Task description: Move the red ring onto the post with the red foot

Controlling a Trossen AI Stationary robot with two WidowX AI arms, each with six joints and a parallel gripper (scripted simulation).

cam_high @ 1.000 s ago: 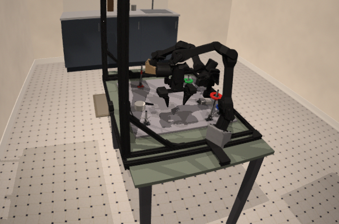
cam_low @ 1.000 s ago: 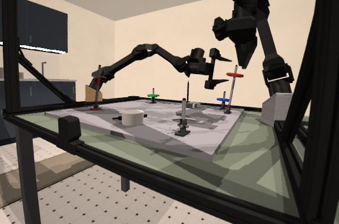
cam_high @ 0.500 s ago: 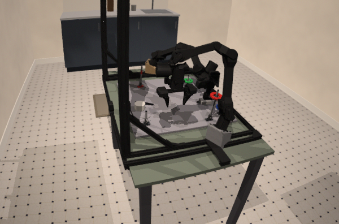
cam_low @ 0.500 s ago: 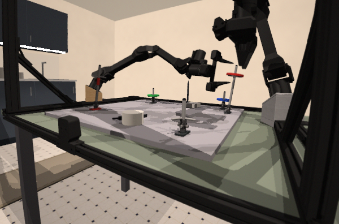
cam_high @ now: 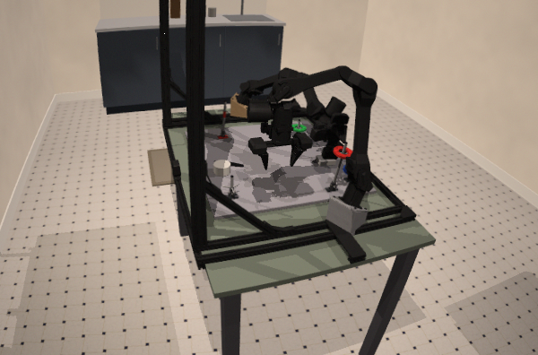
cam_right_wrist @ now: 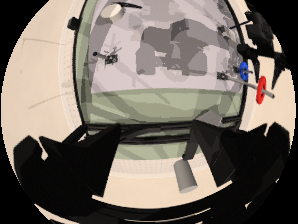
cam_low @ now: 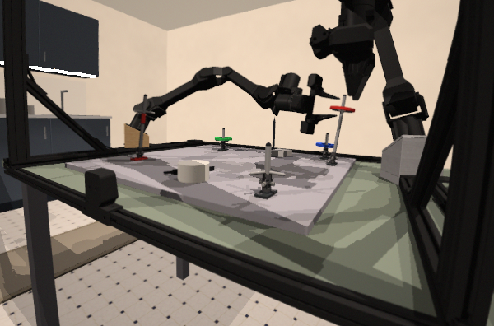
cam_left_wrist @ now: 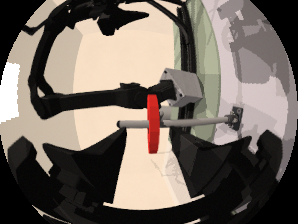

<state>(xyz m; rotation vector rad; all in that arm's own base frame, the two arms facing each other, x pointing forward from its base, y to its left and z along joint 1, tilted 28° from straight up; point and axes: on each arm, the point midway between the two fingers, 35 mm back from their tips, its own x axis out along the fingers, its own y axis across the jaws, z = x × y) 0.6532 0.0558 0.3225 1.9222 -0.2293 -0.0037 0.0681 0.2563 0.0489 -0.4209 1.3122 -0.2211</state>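
My left hand is 6 cm above the tall grey post, 4 cm to the left of it and 1 cm past it. Round my left hand: small white block 16 cm to the left, 16 cm below, 7 cm ahead; then red ring 4 cm to the right, 1 cm below, 1 cm behind; then blue ring 13 cm below, 9 cm ahead.
Right now my right hand is 27 cm short of the red ring, 3 cm to the right of it and 4 cm above it. Round my right hand: tall grey post: 27 cm ahead, 3 cm to the left, 9 cm below; blue ring: 36 cm ahead, 8 cm to the left, 16 cm below; short grey post: 10 cm behind, 12 cm to the left, 15 cm below.
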